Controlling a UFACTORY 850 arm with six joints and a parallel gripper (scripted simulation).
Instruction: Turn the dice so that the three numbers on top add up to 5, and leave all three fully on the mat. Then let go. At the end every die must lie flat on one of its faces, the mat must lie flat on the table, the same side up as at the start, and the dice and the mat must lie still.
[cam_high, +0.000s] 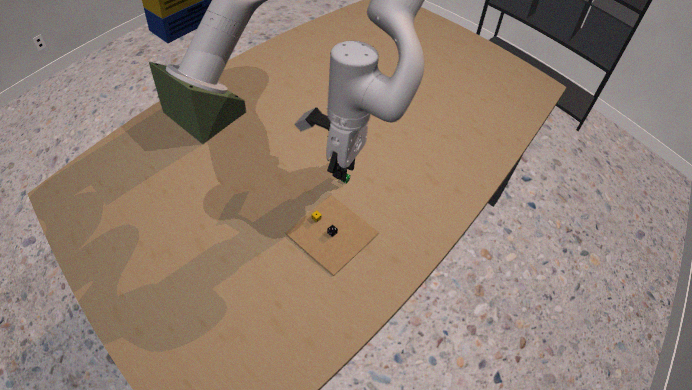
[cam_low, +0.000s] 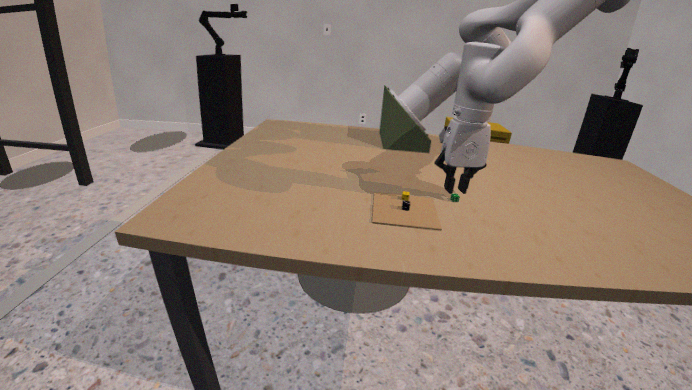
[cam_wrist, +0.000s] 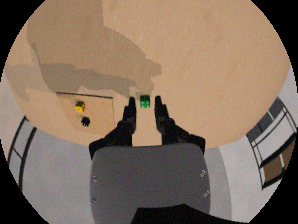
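The green die is 30 mm below my hand and 10 mm ahead of it. From my hand the other things lie so: tan mat 120 mm to the right, 90 mm ahead, 40 mm below; black die 120 mm to the right, 90 mm ahead, 30 mm below; yellow die 120 mm to the right, 40 mm ahead, 30 mm below.
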